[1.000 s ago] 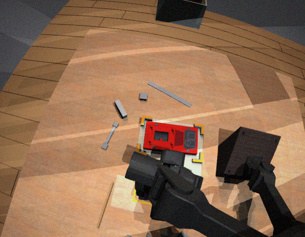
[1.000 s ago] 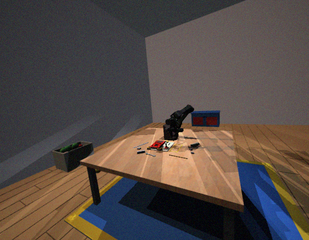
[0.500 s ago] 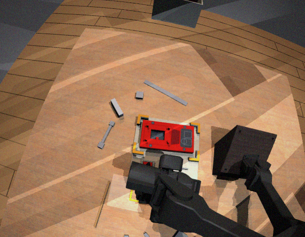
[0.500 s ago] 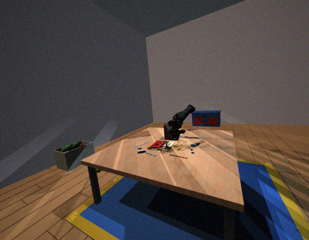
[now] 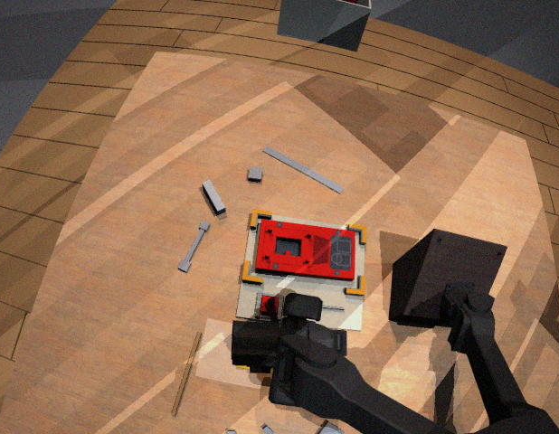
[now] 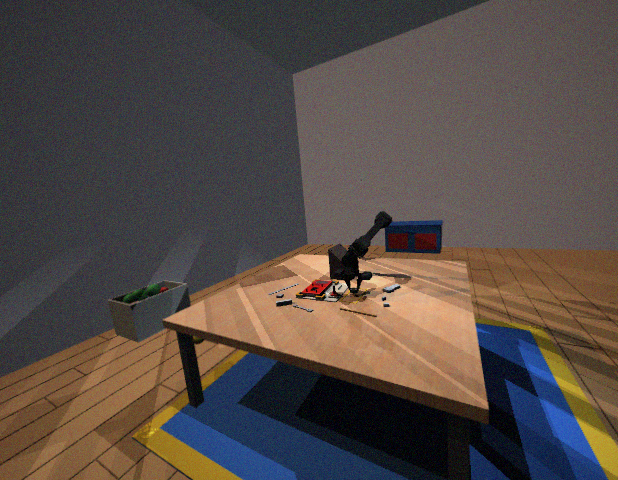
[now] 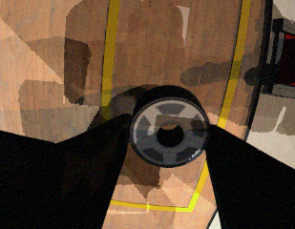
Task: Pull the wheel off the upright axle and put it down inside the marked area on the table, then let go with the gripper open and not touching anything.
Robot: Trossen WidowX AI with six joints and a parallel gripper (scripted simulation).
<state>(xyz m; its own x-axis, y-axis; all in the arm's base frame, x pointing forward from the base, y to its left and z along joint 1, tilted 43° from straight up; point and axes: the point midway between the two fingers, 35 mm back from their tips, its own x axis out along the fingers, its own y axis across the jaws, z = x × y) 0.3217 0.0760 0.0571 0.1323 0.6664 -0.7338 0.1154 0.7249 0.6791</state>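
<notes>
Right now the dark grey wheel is right at my gripper tip. The rest, counted from my gripper tip: thin wooden stick 190 mm ahead, 50 mm to the left, 20 mm below; then upright axle 40 mm ahead, 90 mm to the right, 10 mm above; then long strip 20 mm behind, 420 mm to the right, 30 mm below.
</notes>
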